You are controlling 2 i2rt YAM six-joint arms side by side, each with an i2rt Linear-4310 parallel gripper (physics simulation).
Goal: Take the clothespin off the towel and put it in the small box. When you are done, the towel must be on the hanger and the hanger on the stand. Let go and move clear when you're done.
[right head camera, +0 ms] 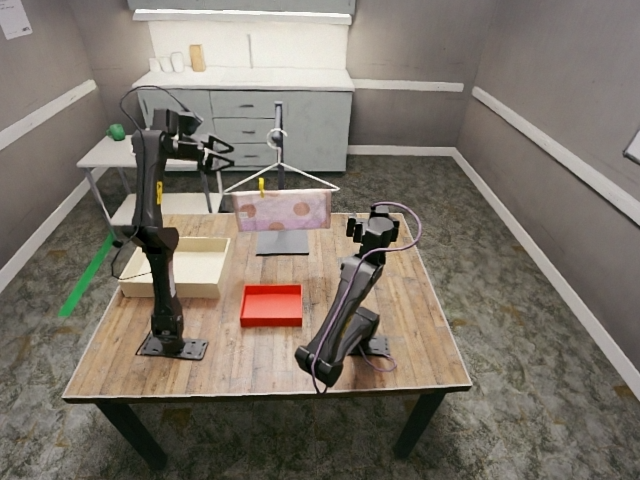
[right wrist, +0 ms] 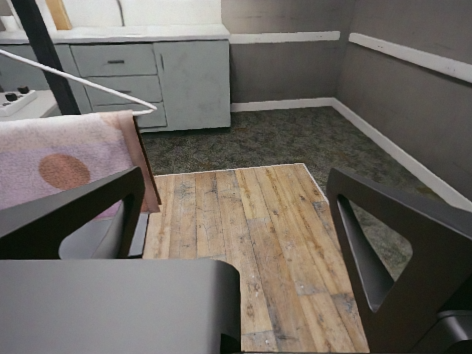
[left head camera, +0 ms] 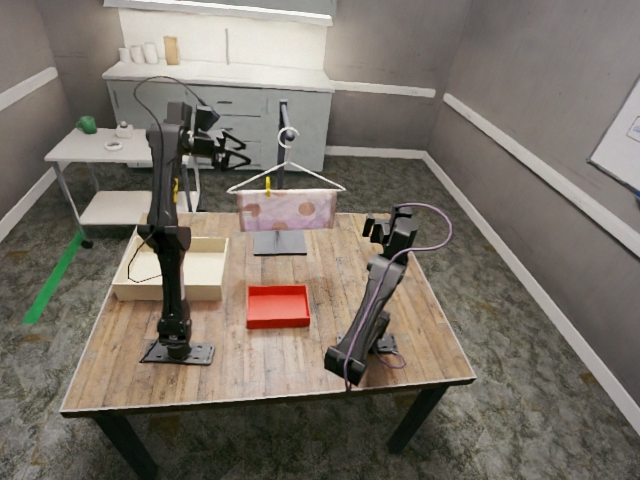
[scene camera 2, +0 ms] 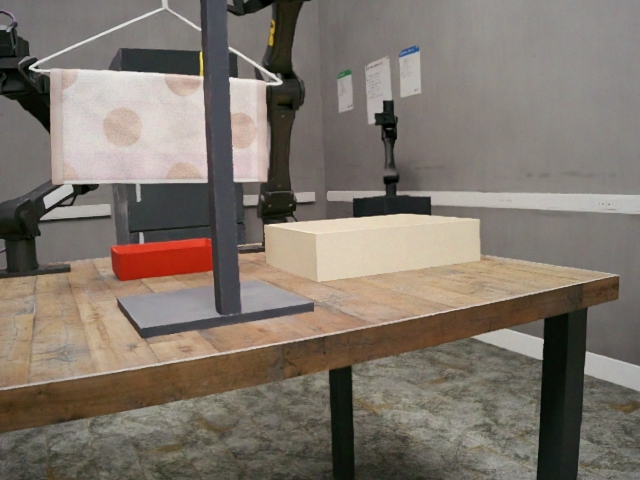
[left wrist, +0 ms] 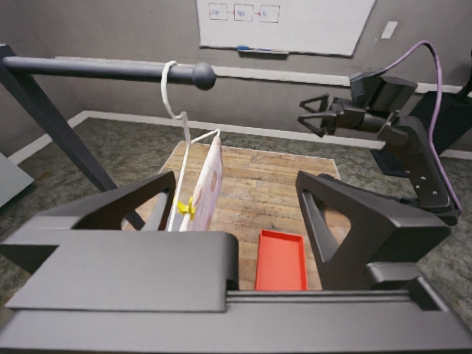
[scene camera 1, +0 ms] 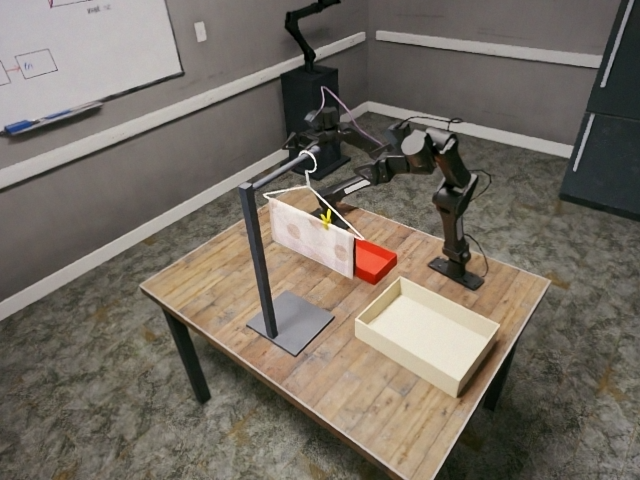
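Observation:
The yellow clothespin (left head camera: 267, 187) (right head camera: 261, 187) (scene camera 1: 326, 219) (left wrist: 186, 207) grips the top edge of the folded spotted towel (left head camera: 289, 217) (scene camera 1: 310, 240) (scene camera 2: 139, 149) (right wrist: 30, 165). The towel hangs over the white hanger (left head camera: 315, 176) (scene camera 2: 98, 36), whose hook loops over the bar of the grey stand (scene camera 1: 258, 263) (left wrist: 110, 69). The small red box (left head camera: 278, 307) (scene camera 1: 374, 260) (left wrist: 281, 260) is empty. My left gripper (left head camera: 248, 154) (right head camera: 232, 156) (left wrist: 235, 177) is open and empty, above and left of the clothespin in the head views. My right gripper (left wrist: 298, 110) (right wrist: 235, 177) is open and empty, right of the towel in the head views.
A large cream box (left head camera: 201, 260) (scene camera 1: 429, 330) (scene camera 2: 392, 248) stands at the left of the table in the head views. The stand's flat base (left head camera: 268, 248) (scene camera 2: 175, 310) rests near the table's far edge. A white cart (left head camera: 116, 206) stands behind, at the left.

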